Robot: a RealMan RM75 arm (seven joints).
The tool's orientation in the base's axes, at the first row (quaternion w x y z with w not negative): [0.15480, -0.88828, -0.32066, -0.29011]
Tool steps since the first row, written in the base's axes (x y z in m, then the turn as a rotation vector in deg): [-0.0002, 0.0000, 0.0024, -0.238, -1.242, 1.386]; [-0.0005, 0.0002, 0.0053, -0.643, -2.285, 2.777]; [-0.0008, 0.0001, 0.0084, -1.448, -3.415, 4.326]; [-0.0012, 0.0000, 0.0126, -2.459, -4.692, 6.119]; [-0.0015, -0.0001, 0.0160, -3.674, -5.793, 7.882]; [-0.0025, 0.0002, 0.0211, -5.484, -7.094, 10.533]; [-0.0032, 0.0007, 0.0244, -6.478, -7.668, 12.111]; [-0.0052, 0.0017, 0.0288, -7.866, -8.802, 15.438]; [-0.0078, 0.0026, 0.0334, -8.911, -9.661, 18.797]
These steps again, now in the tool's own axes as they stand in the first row. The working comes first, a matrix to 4 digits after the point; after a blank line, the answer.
The tool's axes in the first row as the columns of a matrix, in the base's axes (used below as rounded here):
[0.6260, 0.6595, 0.4161]
[0.4799, -0.7464, 0.4611]
[0.6147, -0.0890, -0.7837]

[0.0014, -0.0003, -0.0020, 0.107, 0.647, -1.758]; [0.0030, -0.0010, -0.0043, 0.208, 1.034, -3.498]; [0.0047, -0.0013, -0.0069, 0.114, 1.209, -5.567]; [0.0070, -0.0019, -0.0104, -0.030, 1.336, -7.982]; [0.0088, -0.0023, -0.0132, -0.235, 1.199, -10.377]; [0.0115, -0.0037, -0.0175, -0.363, 0.741, -13.808]; [0.0133, -0.0048, -0.0201, -0.290, 0.373, -15.723]; [0.0153, -0.0073, -0.0240, 0.342, 0.008, -19.430]; [0.0169, -0.0101, -0.0282, 1.340, -0.339, -22.894]
